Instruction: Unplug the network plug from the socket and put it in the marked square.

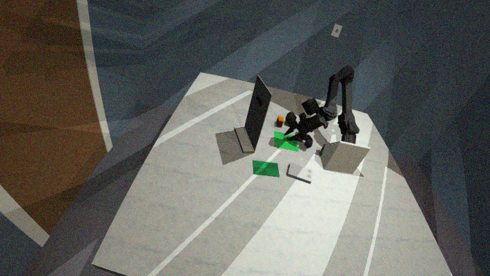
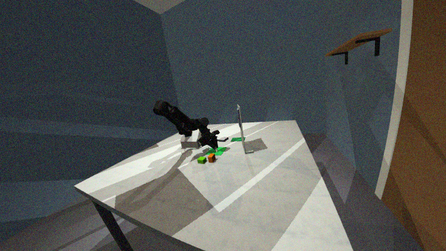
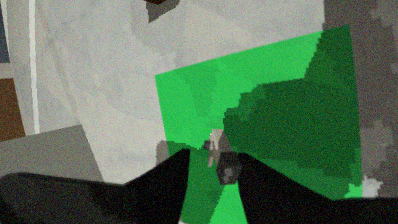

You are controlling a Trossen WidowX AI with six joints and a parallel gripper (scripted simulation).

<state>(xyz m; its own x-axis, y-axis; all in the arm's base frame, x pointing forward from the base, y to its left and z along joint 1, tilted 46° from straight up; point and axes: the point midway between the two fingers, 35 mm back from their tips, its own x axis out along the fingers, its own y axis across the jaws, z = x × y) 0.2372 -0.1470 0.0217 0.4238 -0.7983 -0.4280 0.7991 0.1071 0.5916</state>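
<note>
Right now my gripper tip is right at the network plug. From my gripper tip the other things lie so: socket panel 19 cm ahead, 3 cm to the left, 11 cm above; then bright green square 1 cm behind, 1 cm to the left, 2 cm below.
</note>
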